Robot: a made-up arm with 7 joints.
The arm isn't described. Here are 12 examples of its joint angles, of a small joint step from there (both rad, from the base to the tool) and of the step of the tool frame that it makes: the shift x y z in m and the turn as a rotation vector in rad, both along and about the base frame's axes.
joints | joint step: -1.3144 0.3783 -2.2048 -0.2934 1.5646 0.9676 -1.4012 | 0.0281 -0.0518 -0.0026 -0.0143 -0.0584 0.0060 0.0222
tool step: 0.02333 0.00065 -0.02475 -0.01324 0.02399 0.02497
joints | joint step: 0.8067 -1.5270 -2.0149 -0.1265 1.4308 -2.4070 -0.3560 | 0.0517 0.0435 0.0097 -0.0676 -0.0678 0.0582 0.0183
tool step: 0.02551 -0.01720 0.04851 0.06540 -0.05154 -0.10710
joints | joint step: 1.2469 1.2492 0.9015 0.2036 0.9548 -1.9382 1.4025 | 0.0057 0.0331 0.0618 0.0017 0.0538 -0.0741 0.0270
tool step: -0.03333 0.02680 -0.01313 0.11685 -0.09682 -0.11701
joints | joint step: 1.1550 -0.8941 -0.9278 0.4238 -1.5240 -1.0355 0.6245 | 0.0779 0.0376 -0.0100 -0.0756 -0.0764 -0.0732 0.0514
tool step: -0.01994 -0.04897 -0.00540 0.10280 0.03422 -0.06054
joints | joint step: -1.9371 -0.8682 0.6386 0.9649 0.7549 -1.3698 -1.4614 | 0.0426 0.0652 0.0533 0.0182 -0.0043 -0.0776 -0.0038
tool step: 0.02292 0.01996 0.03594 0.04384 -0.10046 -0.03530
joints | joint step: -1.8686 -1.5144 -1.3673 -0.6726 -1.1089 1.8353 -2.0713 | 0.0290 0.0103 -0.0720 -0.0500 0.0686 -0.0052 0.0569
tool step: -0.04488 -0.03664 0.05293 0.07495 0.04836 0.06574
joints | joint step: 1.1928 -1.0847 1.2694 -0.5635 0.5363 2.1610 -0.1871 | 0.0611 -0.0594 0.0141 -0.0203 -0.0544 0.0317 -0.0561
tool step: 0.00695 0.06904 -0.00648 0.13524 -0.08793 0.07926
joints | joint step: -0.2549 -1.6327 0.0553 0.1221 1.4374 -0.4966 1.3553 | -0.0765 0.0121 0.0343 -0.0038 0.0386 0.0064 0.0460
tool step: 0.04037 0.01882 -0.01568 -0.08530 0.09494 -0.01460
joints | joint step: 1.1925 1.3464 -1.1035 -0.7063 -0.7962 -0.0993 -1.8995 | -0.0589 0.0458 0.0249 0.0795 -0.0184 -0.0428 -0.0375
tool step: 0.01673 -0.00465 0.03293 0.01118 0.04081 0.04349
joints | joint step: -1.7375 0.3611 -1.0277 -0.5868 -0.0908 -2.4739 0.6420 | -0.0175 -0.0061 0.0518 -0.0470 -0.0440 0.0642 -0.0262
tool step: 0.00188 0.02844 0.00816 0.00348 -0.10881 0.04506
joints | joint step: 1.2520 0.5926 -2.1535 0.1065 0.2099 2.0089 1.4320 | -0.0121 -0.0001 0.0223 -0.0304 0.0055 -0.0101 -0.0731
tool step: -0.00797 -0.00267 0.00092 0.04423 -0.00740 -0.06593
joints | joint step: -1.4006 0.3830 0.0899 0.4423 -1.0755 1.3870 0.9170 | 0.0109 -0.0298 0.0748 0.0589 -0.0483 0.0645 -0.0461
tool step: 0.04347 -0.01090 0.04958 0.02261 0.03463 -0.06628
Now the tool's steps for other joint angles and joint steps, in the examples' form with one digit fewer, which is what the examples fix.
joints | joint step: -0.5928 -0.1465 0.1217 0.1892 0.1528 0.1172 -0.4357 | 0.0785 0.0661 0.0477 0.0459 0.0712 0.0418 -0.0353
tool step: -0.0347 0.0265 -0.0446 0.1414 0.0145 0.0337
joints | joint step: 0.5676 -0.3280 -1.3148 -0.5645 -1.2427 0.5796 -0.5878 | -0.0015 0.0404 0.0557 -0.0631 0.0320 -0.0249 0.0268
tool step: -0.0232 -0.0367 -0.0209 0.0737 -0.0423 -0.0373
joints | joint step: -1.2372 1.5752 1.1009 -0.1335 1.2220 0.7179 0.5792 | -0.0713 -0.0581 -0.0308 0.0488 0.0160 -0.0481 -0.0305
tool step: 0.0105 0.0107 -0.0317 -0.0842 0.0506 0.0186
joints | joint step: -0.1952 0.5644 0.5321 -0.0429 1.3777 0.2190 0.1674 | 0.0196 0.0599 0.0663 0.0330 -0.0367 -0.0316 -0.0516
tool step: -0.0322 -0.0163 0.0210 0.0146 -0.0855 -0.0246
